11 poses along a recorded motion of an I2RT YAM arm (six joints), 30 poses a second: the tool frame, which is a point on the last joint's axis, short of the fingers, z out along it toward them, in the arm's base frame.
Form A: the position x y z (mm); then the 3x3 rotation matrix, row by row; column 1 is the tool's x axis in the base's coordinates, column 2 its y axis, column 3 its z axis. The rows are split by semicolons.
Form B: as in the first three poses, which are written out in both.
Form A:
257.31 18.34 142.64; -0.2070 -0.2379 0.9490; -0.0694 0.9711 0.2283; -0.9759 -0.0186 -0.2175
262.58 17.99 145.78; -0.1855 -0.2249 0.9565; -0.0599 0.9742 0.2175; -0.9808 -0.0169 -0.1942
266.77 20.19 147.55; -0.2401 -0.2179 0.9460; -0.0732 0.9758 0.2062; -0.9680 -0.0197 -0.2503
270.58 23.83 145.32; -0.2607 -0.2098 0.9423; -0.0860 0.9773 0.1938; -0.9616 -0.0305 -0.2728
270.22 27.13 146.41; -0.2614 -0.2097 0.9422; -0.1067 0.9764 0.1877; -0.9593 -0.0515 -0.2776
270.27 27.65 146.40; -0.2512 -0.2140 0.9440; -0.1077 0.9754 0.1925; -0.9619 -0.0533 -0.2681
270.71 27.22 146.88; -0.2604 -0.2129 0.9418; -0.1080 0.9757 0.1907; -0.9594 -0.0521 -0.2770
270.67 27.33 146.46; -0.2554 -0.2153 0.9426; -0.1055 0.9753 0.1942; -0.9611 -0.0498 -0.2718
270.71 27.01 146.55; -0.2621 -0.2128 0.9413; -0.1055 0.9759 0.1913; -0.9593 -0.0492 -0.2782
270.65 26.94 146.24; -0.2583 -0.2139 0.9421; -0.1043 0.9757 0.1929; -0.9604 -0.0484 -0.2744
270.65 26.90 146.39; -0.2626 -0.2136 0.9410; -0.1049 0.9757 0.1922; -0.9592 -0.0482 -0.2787
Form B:
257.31 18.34 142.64 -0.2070 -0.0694 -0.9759 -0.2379 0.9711 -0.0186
262.58 17.99 145.78 -0.1855 -0.0599 -0.9808 -0.2249 0.9742 -0.0169
266.77 20.19 147.55 -0.2401 -0.0732 -0.9680 -0.2179 0.9758 -0.0197
270.58 23.83 145.32 -0.2607 -0.0860 -0.9616 -0.2098 0.9773 -0.0305
270.22 27.13 146.41 -0.2614 -0.1067 -0.9593 -0.2097 0.9764 -0.0515
270.27 27.65 146.40 -0.2512 -0.1077 -0.9619 -0.2140 0.9754 -0.0533
270.71 27.22 146.88 -0.2604 -0.1080 -0.9594 -0.2129 0.9757 -0.0521
270.67 27.33 146.46 -0.2554 -0.1055 -0.9611 -0.2153 0.9753 -0.0498
270.71 27.01 146.55 -0.2621 -0.1055 -0.9593 -0.2128 0.9759 -0.0492
270.65 26.94 146.24 -0.2583 -0.1043 -0.9604 -0.2139 0.9757 -0.0484
270.65 26.90 146.39 -0.2626 -0.1049 -0.9592 -0.2136 0.9757 -0.0482

